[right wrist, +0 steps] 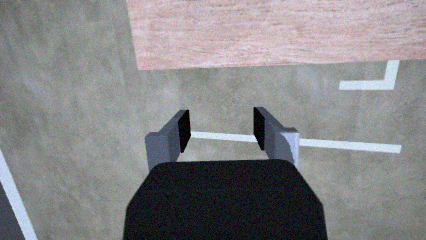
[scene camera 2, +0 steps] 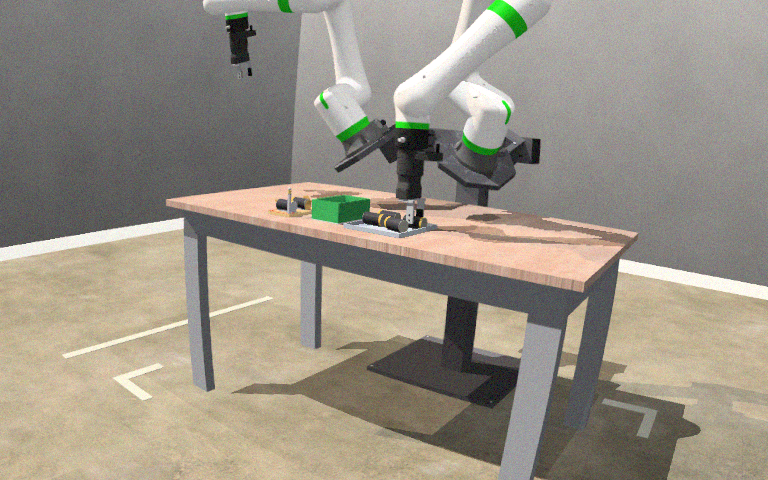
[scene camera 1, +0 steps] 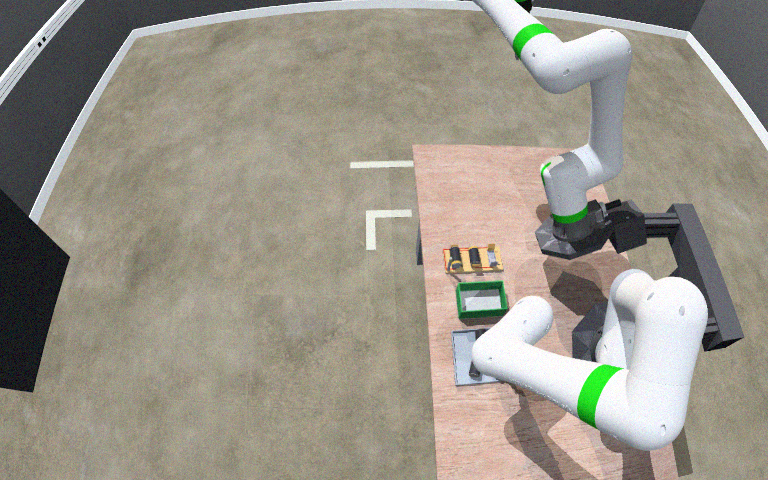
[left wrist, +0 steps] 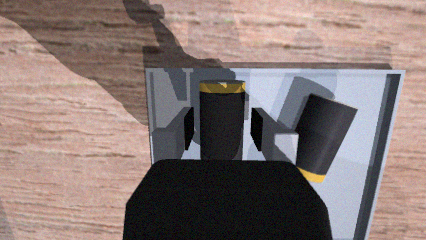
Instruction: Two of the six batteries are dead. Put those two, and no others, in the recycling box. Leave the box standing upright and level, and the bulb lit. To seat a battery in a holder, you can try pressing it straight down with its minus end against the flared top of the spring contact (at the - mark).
Labels:
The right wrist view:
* my right gripper: 221,121
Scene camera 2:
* my left gripper: 414,222
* green recycling box: 336,213
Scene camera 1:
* grey tray: 462,340
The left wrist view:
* my left gripper: 222,120
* grey tray: 350,189

